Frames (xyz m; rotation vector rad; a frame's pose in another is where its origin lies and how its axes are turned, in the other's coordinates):
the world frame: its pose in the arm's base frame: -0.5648 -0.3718 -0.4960 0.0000 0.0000 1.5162
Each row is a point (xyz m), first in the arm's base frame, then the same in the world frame.
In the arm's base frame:
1: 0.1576 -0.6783 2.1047
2: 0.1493 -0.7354 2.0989
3: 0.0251 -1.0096 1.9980
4: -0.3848 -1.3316 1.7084
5: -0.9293 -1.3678 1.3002
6: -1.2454 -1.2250 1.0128
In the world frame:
1: -0.2666 -0.7380 2.6007
2: -0.3241 -0.7329 2.5949
3: -0.6047 -0.6238 2.4940
4: -0.9485 -0.2321 2.2044
5: -1.0144 0.3096 1.7962
6: -0.8891 0.6330 1.5088

